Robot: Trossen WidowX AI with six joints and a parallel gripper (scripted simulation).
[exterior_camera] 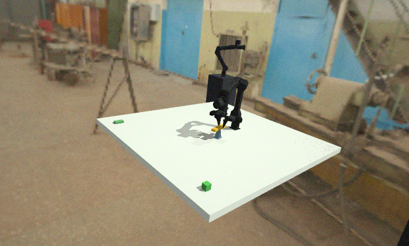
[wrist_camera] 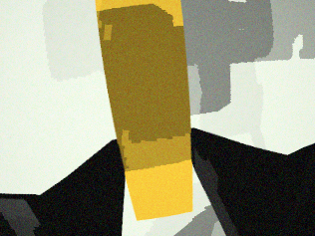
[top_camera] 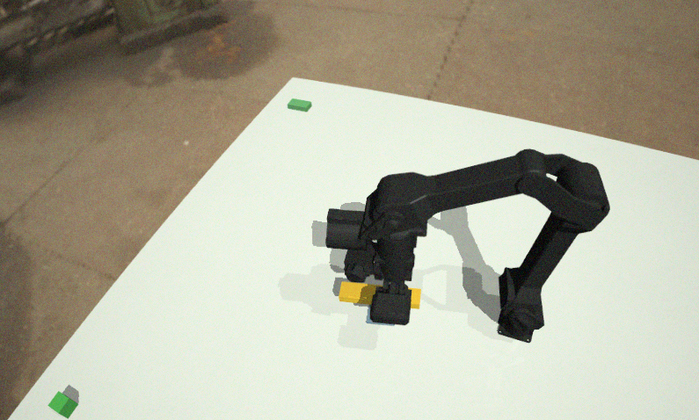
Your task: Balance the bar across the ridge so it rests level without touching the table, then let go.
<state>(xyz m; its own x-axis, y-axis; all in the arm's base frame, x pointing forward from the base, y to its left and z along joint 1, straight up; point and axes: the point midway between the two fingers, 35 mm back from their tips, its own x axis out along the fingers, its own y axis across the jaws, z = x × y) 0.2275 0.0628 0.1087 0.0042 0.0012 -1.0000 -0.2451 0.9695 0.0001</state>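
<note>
My gripper tip is now 30 mm short of the yellow bar and 10 mm to the right of it. The rest, counted from my gripper tip: green cube: 510 mm ahead, 440 mm to the left, 60 mm below; flat green block: 510 mm ahead, 560 mm to the right, 70 mm below.
</note>
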